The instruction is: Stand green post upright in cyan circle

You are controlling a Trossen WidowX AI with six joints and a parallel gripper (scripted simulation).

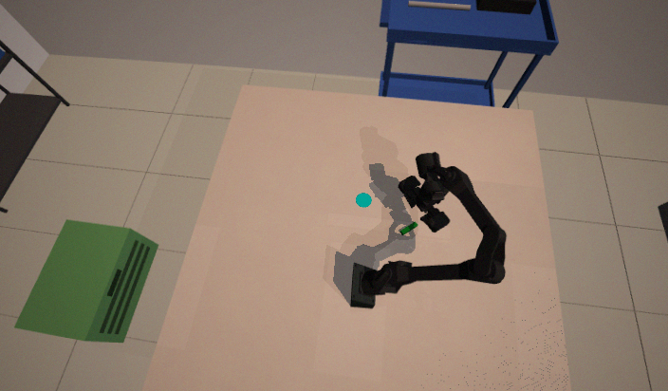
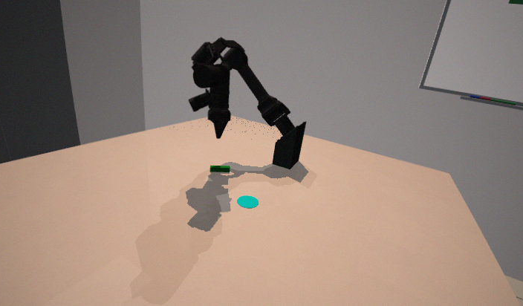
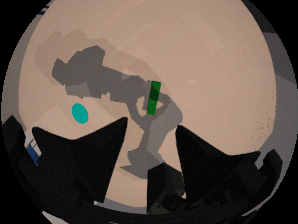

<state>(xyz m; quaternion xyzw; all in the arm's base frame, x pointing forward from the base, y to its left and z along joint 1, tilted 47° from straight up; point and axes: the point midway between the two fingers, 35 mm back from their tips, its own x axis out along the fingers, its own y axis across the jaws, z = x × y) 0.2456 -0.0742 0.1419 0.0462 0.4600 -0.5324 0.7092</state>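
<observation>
Now: the green post 10 mm behind my gripper tip, 10 mm to the left of it and 120 mm below it. The rest, counted from my gripper tip: cyan circle (90 mm ahead, 180 mm to the left, 130 mm below).
</observation>
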